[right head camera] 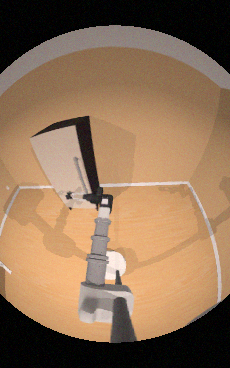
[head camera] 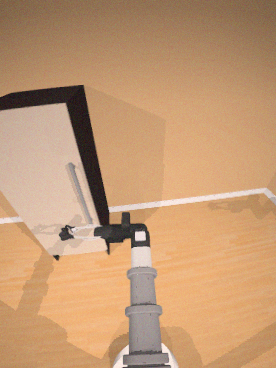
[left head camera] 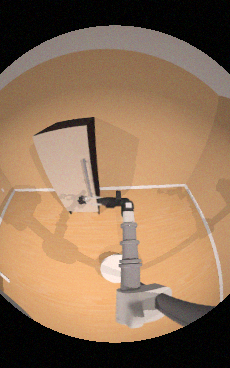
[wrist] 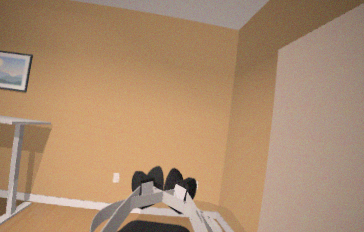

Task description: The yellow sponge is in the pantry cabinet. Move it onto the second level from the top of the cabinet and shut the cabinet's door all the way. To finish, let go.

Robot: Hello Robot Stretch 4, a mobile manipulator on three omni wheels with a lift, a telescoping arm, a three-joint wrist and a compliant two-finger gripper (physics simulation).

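Pixels of known places: gripper, fingertip midpoint: (right head camera: 65,194) (head camera: 60,232) (left head camera: 77,199) (wrist: 164,180); robot's base at its link origin: (right head camera: 110,264) (left head camera: 115,267).
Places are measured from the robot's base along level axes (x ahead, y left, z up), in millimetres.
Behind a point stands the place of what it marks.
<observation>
The pantry cabinet (head camera: 86,145) {z 1058, x 1081, y 326 mm} (left head camera: 92,155) {z 983, x 1059, y 324 mm} (right head camera: 89,155) {z 891, x 1160, y 335 mm} stands at the left against the wall, with dark top and side. Its pale door (head camera: 37,160) {z 1106, x 835, y 529 mm} (left head camera: 60,160) {z 1068, x 828, y 592 mm} (right head camera: 55,165) {z 989, x 825, y 625 mm} looks shut, with a grey vertical handle (head camera: 80,192) {z 891, x 808, y 341 mm} (left head camera: 86,175) {z 903, x 807, y 343 mm} (right head camera: 80,172) {z 900, x 813, y 335 mm} near its right edge. The door's pale face fills the right of the wrist view. The yellow sponge does not show; the cabinet's inside is hidden. My gripper (head camera: 66,232) {z 995, x 460, y 313 mm} (left head camera: 81,200) {z 995, x 460, y 313 mm} (right head camera: 69,195) {z 995, x 460, y 313 mm} (wrist: 164,180) {z 995, x 460, y 313 mm} is shut and empty, its fingertips almost together. It points left in front of the door's lower part, below the handle.
In the wrist view, a light table (wrist: 16,165) {z 483, x -967, y 2240 mm} stands at the left below a framed picture (wrist: 14,71) {z 1445, x -1427, y 2645 mm}. A wall outlet (wrist: 116,177) {z 375, x -89, y 2801 mm} is on the tan wall. White baseboard (head camera: 200,198) {z 31, x 1554, y -809 mm} runs behind the cabinet. My arm (head camera: 144,295) {z 1105, x 208, y -3 mm} reaches forward over the wood floor.
</observation>
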